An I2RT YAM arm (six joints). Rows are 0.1 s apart.
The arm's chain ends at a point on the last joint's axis. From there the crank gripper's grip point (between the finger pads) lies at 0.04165 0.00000 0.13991 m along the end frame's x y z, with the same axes.
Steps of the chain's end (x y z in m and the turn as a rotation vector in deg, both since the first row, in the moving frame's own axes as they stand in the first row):
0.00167, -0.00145, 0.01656, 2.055, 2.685, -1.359
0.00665, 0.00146, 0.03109, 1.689, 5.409, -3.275
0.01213, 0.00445, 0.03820, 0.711, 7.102, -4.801
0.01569, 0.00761, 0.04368, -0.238, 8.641, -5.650
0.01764, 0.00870, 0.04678, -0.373, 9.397, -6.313
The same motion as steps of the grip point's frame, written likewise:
0.00811, -0.00749, 0.01435, 2.055, 2.685, -1.359
0.01946, -0.00535, 0.02645, 1.689, 5.409, -3.275
0.02887, -0.00145, 0.03195, 0.711, 7.102, -4.801
0.03603, 0.00305, 0.03585, -0.238, 8.641, -5.650
0.03968, 0.00376, 0.03813, -0.373, 9.397, -6.313

